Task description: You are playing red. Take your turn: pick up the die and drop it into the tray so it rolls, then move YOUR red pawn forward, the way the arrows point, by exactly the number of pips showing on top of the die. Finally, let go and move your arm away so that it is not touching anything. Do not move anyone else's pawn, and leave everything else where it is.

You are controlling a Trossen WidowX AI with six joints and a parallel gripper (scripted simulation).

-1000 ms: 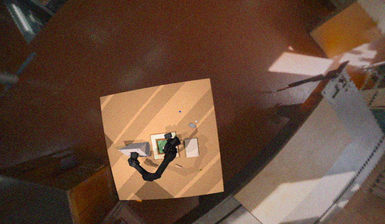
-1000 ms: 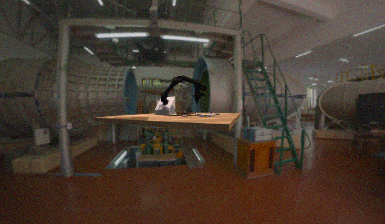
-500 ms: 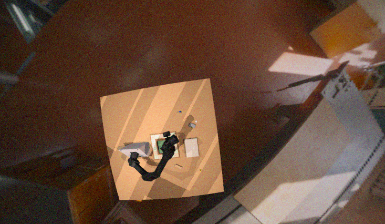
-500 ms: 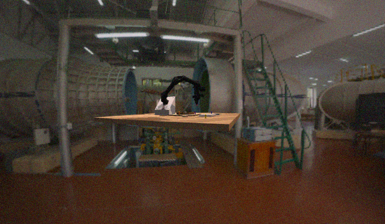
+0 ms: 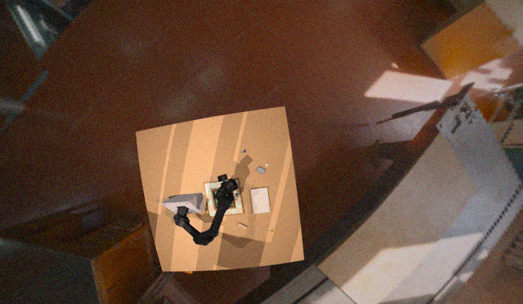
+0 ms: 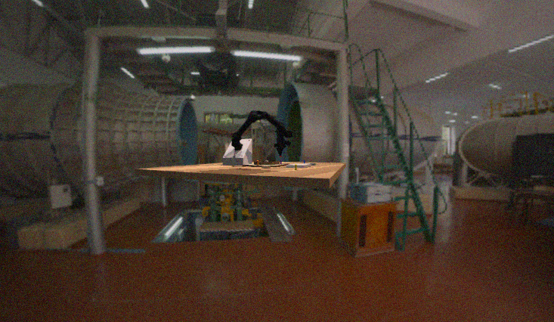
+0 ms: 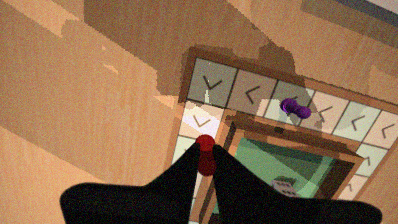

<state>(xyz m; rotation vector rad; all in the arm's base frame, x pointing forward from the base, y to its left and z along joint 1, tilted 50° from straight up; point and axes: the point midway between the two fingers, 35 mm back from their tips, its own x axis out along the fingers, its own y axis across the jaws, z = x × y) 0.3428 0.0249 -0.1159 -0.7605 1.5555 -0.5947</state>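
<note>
The purple pawn is 90 mm to the right of my gripper tip, 50 mm below it and 40 mm ahead of it. The rest, counted from my gripper tip: red pawn (10 mm above); then green tray (110 mm to the right, 80 mm behind, 70 mm below); then die (120 mm to the right, 80 mm behind, 50 mm below).
</note>
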